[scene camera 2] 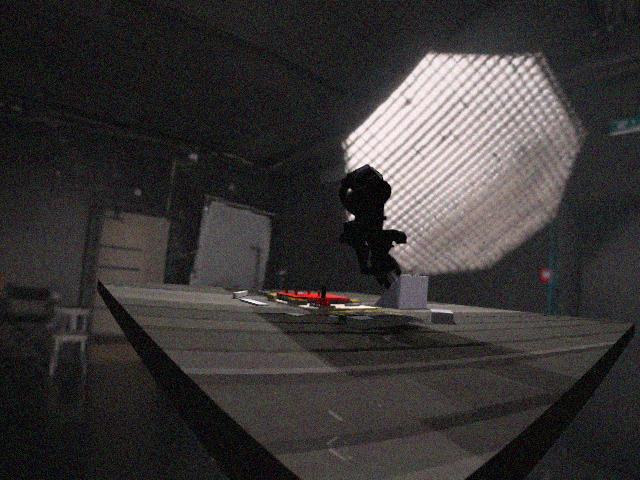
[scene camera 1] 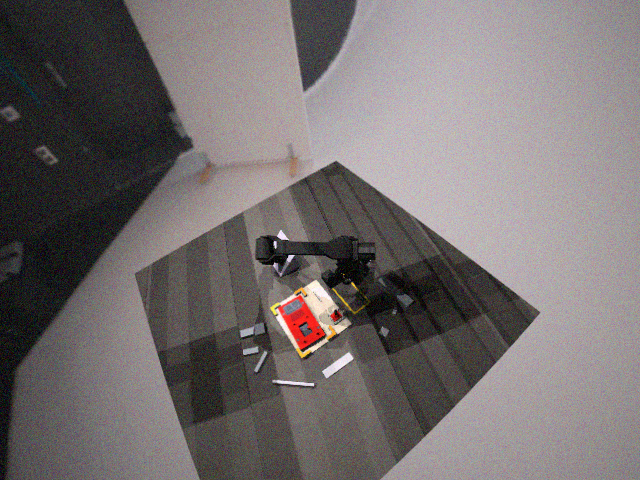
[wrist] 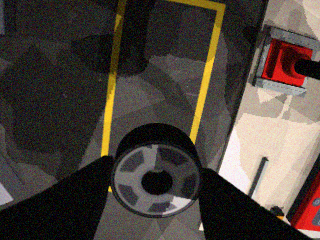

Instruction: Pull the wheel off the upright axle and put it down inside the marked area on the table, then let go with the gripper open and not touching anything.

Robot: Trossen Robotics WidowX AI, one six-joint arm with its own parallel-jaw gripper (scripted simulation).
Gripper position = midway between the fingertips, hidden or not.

Note:
In view: my gripper point(scene camera 2: 368, 271).
My gripper is seen too in scene camera 1 point(scene camera 1: 347, 279) and in the wrist view point(wrist: 156, 171).

